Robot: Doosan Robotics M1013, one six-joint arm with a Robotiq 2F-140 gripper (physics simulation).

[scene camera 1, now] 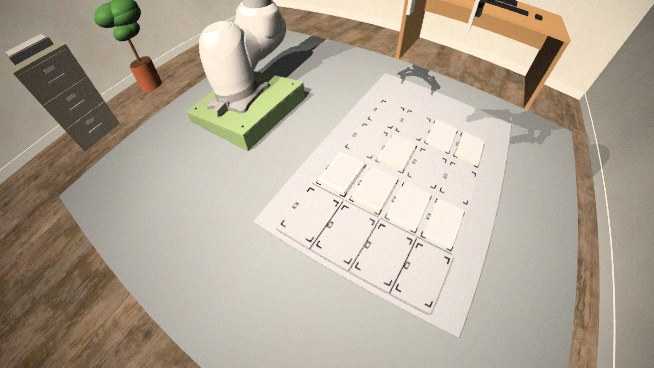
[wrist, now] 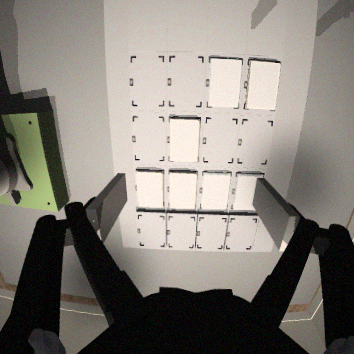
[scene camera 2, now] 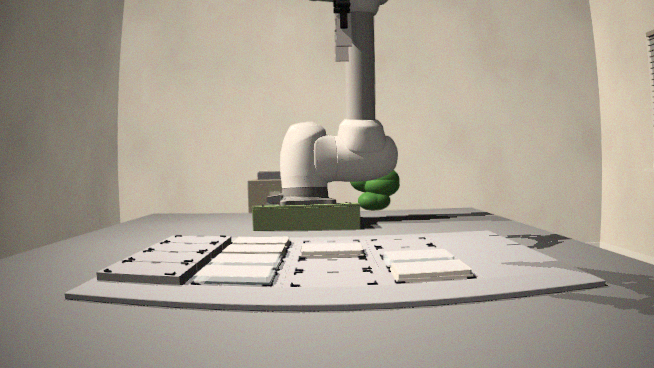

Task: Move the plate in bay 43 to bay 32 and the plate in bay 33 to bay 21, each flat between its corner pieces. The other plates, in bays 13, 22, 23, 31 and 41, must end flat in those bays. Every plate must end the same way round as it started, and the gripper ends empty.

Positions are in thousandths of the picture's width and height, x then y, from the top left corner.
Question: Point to a bay 32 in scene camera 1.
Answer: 654, 466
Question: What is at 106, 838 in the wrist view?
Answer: My gripper.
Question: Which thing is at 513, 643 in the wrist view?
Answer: A raised block.
